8 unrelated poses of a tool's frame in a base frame.
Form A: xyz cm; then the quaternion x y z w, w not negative.
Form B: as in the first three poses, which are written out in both.
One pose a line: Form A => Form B
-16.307 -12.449 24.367 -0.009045 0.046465 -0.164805 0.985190 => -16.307 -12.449 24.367 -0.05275 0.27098 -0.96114 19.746
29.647 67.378 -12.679 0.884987 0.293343 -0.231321 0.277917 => 29.647 67.378 -12.679 0.92128 0.30537 -0.24081 147.728
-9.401 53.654 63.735 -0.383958 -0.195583 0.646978 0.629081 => -9.401 53.654 63.735 -0.49394 -0.25161 0.83230 102.035
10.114 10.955 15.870 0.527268 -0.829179 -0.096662 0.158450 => 10.114 10.955 15.870 0.53401 -0.83979 -0.09790 161.766
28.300 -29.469 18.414 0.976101 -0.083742 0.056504 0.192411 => 28.300 -29.469 18.414 0.99469 -0.08534 0.05758 157.813
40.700 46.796 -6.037 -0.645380 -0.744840 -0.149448 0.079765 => 40.700 46.796 -6.037 -0.64744 -0.74722 -0.14993 170.850
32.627 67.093 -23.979 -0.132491 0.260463 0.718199 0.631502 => 32.627 67.093 -23.979 -0.17087 0.33592 0.92626 101.678
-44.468 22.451 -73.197 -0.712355 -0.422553 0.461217 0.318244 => -44.468 22.451 -73.197 -0.75142 -0.44573 0.48651 142.886
